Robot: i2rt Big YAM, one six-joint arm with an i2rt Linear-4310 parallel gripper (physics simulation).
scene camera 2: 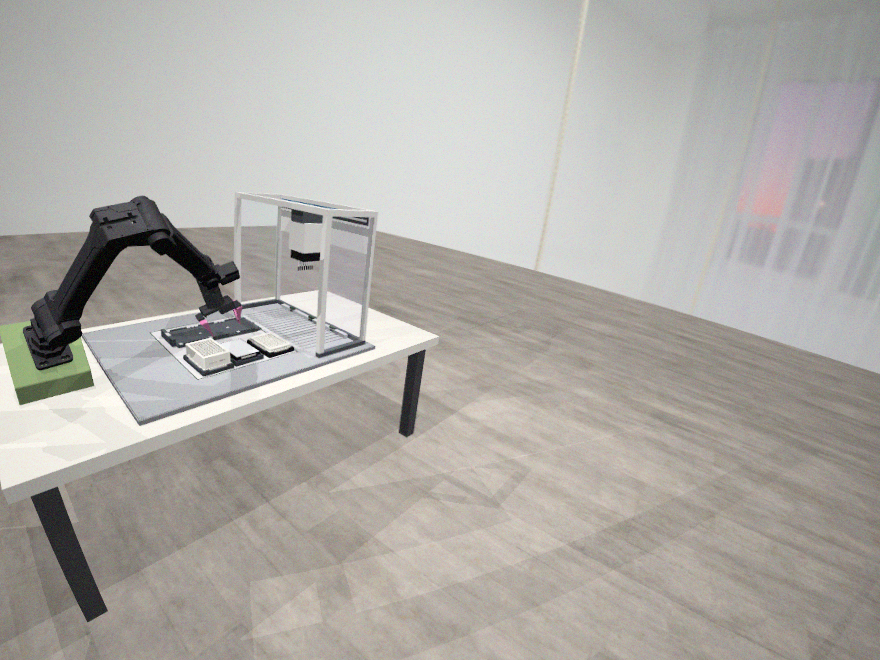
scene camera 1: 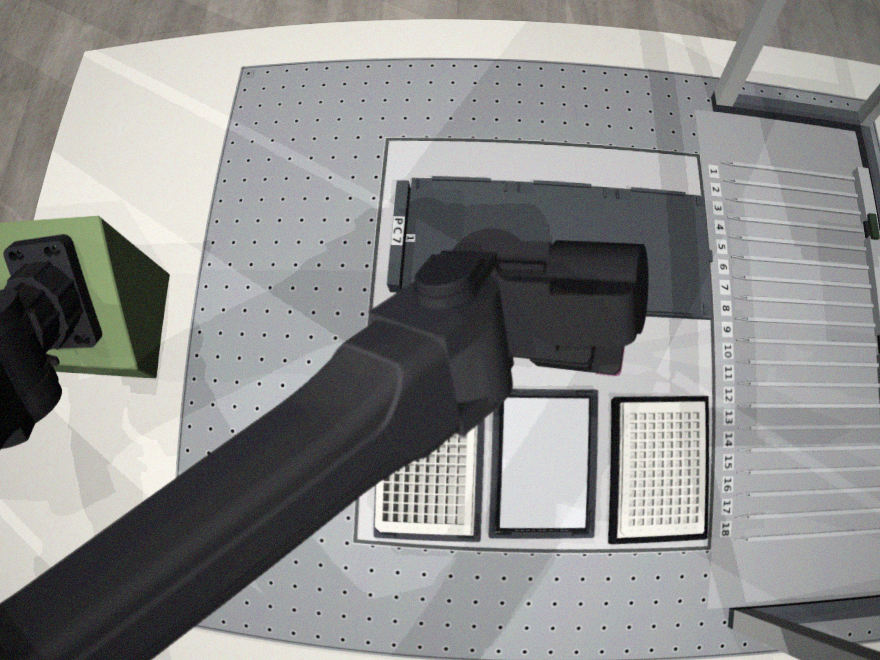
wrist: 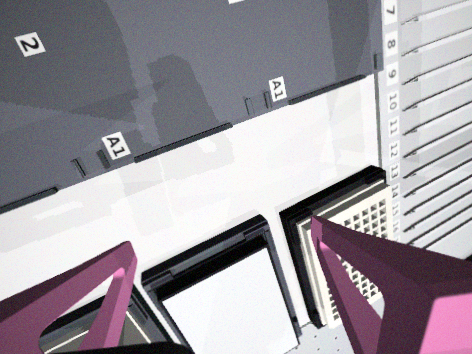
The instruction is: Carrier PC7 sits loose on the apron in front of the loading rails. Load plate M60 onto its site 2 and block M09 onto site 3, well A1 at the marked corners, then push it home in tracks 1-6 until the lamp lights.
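Frame: origin at the arm's base, x right, y back, z down, level; metres.
Seen in the pictures: gripper, fingertip midpoint: (scene camera 2: 226, 329) (scene camera 1: 561, 346) (wrist: 221, 238); arm's base, origin of the base link: (scene camera 2: 48, 345) (scene camera 1: 56, 290).
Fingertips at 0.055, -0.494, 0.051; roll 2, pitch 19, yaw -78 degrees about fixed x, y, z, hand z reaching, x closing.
Pixels of each thing's top centre, then the offset from my fingertips to it, as dx, dy, dz. "spot": a spot on its surface instead.
- Dark carrier PC7, middle of its top: (wrist: 129, 6) (scene camera 1: 561, 237) (scene camera 2: 212, 325) -0.112, -0.008, +0.021
- tall gridded block, middle of its top: (scene camera 1: 425, 463) (scene camera 2: 207, 347) +0.101, +0.121, -0.003
- smooth white plate, middle of its top: (scene camera 1: 545, 463) (wrist: 241, 327) (scene camera 2: 238, 347) +0.102, +0.015, +0.025
- low gridded plate, middle of its top: (scene camera 1: 665, 468) (wrist: 358, 263) (scene camera 2: 270, 340) +0.113, -0.098, +0.025
- white pipetting head, middle of its top: (scene camera 2: 308, 222) -0.003, -0.337, -0.350
- post, surface spot: (scene camera 1: 747, 56) spot: -0.284, -0.216, -0.065
- small dark green part, surface spot: (scene camera 1: 872, 225) spot: -0.135, -0.382, +0.029
Dark carrier PC7 (scene camera 1: 639, 206) (scene camera 2: 181, 334) (wrist: 200, 30) lies on the white apron (scene camera 1: 540, 159) before the numbered rails (scene camera 1: 796, 575). Site label 2 and two A1 marks show in the wrist view. No labware shows on its visible part. A tall gridded block (scene camera 1: 426, 500) (scene camera 2: 207, 355) (wrist: 141, 332), a smooth white plate (scene camera 1: 545, 461) (scene camera 2: 243, 350) (wrist: 230, 305) and a low gridded plate (scene camera 1: 664, 468) (scene camera 2: 270, 344) (wrist: 372, 215) sit in separate dark nests. Their names are not legible. My gripper (scene camera 2: 223, 326) (wrist: 221, 238) is open and empty, low over the carrier's near edge; the arm hides its fingertips in scene camera 1.
A framed enclosure (scene camera 2: 323, 284) stands over the rails, with a white pipetting head (scene camera 2: 305, 240) hanging inside. A post (scene camera 1: 747, 56) rises beside the rails' upper end. A small dark green part (scene camera 1: 872, 225) sits at their far end. The arm's green pedestal (scene camera 1: 117, 358) (scene camera 2: 53, 385) stands left.
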